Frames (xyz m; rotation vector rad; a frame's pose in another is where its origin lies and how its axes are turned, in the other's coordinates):
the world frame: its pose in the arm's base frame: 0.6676 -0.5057 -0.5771 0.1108 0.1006 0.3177
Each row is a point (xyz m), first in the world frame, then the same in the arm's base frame.
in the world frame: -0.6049 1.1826 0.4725
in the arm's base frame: -0.2108 0.3752 0.0863
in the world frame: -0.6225 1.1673 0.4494
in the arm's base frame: -0.2254 0.3574 0.0630
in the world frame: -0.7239 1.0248 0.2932
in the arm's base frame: -0.2958 0.2052 -0.1010
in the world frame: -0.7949 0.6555 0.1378
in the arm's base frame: -0.2680 -0.1515 -0.2948
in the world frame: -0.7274 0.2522 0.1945
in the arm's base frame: -0.0744 -0.5161 -0.2944
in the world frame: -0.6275 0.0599 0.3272
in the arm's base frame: 0.0942 -0.6782 -0.1952
